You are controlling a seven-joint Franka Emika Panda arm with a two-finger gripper.
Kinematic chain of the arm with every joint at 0, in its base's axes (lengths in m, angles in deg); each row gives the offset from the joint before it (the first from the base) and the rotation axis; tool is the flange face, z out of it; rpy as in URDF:
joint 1: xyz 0 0 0.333 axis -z
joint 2: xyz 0 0 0 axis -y
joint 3: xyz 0 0 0.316 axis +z
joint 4: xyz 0.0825 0 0 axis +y
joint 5: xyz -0.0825 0 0.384 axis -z
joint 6: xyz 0 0 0 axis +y
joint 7: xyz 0.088 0 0 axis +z
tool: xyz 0 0 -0.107 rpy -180 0 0
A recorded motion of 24 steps. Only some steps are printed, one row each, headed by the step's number.
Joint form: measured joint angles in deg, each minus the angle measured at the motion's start. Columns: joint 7, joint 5, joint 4, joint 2, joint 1, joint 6, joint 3.
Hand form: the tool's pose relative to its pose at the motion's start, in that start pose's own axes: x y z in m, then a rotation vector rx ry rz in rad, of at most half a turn. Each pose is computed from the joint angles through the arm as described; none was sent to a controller.
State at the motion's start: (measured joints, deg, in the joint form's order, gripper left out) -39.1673 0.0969 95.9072 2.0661 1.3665 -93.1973 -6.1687
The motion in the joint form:
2: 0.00 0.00 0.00 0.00 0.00 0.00 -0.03
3: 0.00 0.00 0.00 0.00 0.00 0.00 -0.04
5: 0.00 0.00 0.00 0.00 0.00 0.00 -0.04
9: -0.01 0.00 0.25 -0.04 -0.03 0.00 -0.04
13: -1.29 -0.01 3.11 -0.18 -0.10 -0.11 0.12
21: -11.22 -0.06 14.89 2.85 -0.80 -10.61 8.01
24: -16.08 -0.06 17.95 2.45 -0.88 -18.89 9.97
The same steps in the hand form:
2: 0.0002 0.0002 0.0000 0.0000 0.0000 0.0005
3: 0.0002 0.0003 0.0000 0.0000 0.0000 0.0007
5: 0.0002 0.0003 0.0000 0.0000 0.0000 0.0007
9: 0.0000 0.0001 0.0025 -0.0032 -0.0039 0.0003
13: -0.0031 -0.0003 0.0273 -0.0358 -0.0424 0.0186
21: -0.0684 -0.0510 0.0816 -0.0239 -0.0110 0.0423
24: -0.0770 -0.0706 0.0982 0.0404 0.0436 0.0912

